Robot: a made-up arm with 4 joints.
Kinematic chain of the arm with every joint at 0, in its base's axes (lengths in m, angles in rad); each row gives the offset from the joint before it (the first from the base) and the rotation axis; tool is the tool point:
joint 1: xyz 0 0 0.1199 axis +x
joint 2: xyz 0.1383 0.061 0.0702 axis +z
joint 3: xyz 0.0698 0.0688 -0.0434 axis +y
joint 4: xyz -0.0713 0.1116 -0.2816 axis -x
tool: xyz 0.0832 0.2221 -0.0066
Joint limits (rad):
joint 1: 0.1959..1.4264
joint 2: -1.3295..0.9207
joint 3: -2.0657..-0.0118
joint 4: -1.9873..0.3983
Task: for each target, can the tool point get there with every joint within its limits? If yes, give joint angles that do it. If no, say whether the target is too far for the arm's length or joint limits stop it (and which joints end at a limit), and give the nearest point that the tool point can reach.
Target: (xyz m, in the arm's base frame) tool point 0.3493 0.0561 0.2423
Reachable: yes | joints 0.7229 -0.6881 -1.8508 -1.5937
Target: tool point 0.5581 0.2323 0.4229
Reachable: yes | joints 1.0672 -0.2262 -1.2249 -0.0326
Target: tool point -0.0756 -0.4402 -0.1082
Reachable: no: joint limits stop it (at a limit: joint 1, joint 2, joint 3, joint 4) | nearest point 0.2634 -0.0787 0.0879 | short by 0.533 m
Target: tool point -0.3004 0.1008 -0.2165
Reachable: no: joint limits stop it (at a limit: joint 1, joint 2, joint 3, joint 4) | nearest point -0.1141 0.4217 -0.1500 | short by 0.377 m
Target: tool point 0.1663 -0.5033 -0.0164
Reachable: no: joint limits stop it (at a limit: joint 2, joint 3, joint 4) | nearest point 0.2634 -0.0820 0.0977 | short by 0.447 m
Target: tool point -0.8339 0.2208 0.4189
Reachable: no: too far | nearest point -0.1298 0.2809 0.4542 | short by 0.708 m
